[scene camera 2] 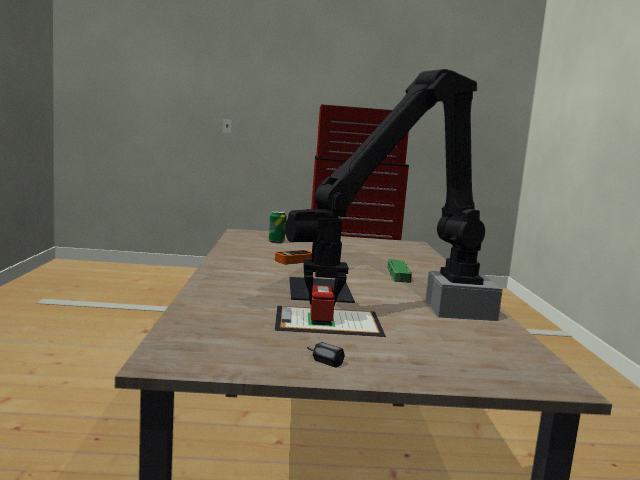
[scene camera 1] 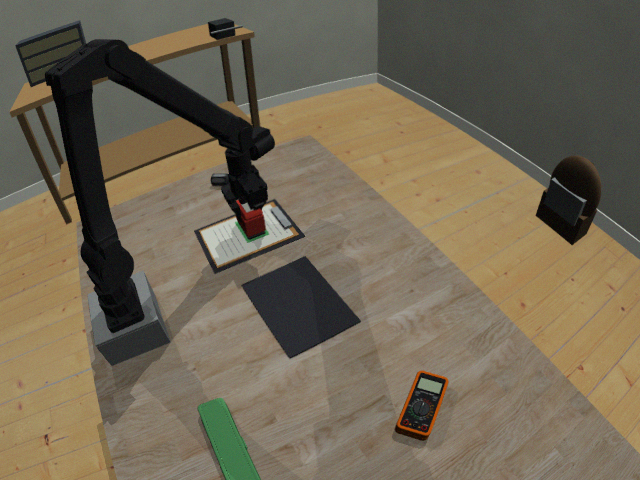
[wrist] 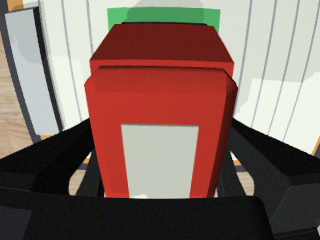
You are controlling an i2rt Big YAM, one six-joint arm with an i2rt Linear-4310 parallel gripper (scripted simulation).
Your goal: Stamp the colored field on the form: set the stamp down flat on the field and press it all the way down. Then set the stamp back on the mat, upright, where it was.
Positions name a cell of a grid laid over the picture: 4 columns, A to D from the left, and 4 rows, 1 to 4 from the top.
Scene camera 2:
gripper: C3
red stamp: C3
dark mat: B3
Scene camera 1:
dark mat: B3
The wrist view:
gripper: C2
red stamp: C2
clipboard: A1
